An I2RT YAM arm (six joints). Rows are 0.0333 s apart.
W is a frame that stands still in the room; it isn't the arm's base.
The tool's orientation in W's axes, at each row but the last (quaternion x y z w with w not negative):
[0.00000, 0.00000, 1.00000, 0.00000]
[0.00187, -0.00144, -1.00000, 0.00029]
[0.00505, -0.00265, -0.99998, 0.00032]
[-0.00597, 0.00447, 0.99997, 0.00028]
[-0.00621, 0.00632, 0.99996, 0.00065]
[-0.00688, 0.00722, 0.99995, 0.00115]
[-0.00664, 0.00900, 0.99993, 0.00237]
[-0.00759, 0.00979, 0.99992, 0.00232]
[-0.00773, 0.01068, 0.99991, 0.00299]
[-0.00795, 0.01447, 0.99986, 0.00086]
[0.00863, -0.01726, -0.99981, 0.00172]
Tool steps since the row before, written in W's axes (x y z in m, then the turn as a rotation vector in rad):
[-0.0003, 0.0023, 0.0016, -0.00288, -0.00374, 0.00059]
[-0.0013, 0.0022, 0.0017, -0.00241, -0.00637, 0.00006]
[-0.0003, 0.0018, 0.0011, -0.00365, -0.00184, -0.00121]
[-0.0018, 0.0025, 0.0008, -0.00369, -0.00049, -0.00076]
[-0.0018, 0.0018, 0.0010, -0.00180, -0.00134, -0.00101]
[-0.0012, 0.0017, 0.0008, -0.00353, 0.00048, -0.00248]
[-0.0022, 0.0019, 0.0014, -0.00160, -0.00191, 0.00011]
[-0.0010, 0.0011, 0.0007, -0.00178, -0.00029, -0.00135]
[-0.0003, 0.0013, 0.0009, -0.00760, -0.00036, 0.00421]
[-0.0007, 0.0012, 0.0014, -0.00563, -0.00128, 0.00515]
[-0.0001, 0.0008, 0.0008, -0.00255, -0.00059, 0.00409]
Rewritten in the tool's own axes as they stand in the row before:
[0.0003, -0.0023, 0.0016, 0.00288, 0.00374, 0.00059]
[0.0013, -0.0022, 0.0017, 0.00241, 0.00637, 0.00005]
[0.0003, -0.0018, 0.0011, 0.00366, 0.00183, -0.00118]
[0.0018, -0.0025, 0.0008, 0.00370, 0.00049, -0.00072]
[0.0018, -0.0018, 0.0010, 0.00181, 0.00133, -0.00100]
[0.0012, -0.0017, 0.0008, 0.00356, -0.00051, -0.00242]
[0.0022, -0.0019, 0.0015, 0.00159, 0.00192, 0.00010]
[0.0010, -0.0011, 0.0007, 0.00180, 0.00027, -0.00133]
[0.0003, -0.0013, 0.0009, 0.00753, 0.00050, 0.00432]
[0.0007, -0.0012, 0.0014, 0.00555, 0.00144, 0.00520]
[0.0001, -0.0008, 0.0008, 0.00248, 0.00072, 0.00411]

